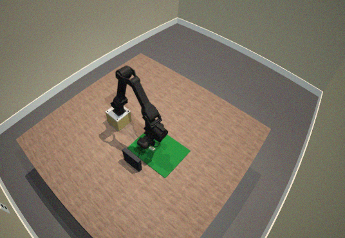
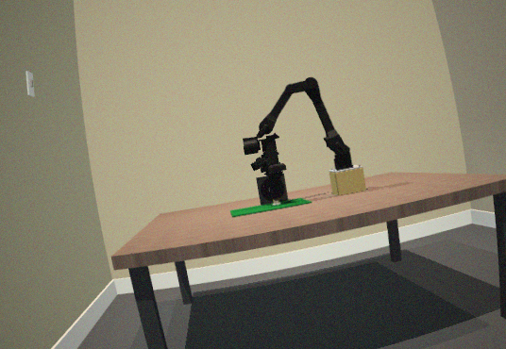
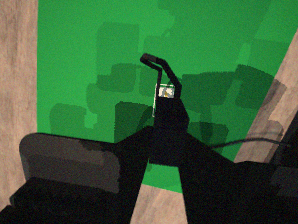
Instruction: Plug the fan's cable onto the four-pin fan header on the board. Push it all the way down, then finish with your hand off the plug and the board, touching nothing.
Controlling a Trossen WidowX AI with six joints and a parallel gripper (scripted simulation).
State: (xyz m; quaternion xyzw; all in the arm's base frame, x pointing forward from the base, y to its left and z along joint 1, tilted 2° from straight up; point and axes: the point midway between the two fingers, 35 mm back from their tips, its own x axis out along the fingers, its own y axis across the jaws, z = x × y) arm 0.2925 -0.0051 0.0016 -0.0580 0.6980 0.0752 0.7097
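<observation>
Right now the white four-pin header is 10 mm ahead of my gripper tip and 70 mm below it. From my gripper tip the other things lie so: green board: 40 mm ahead, 30 mm to the left, 80 mm below; dark plug: 10 mm ahead, 10 mm above; black fan: 10 mm ahead, 150 mm to the right, 10 mm below.
</observation>
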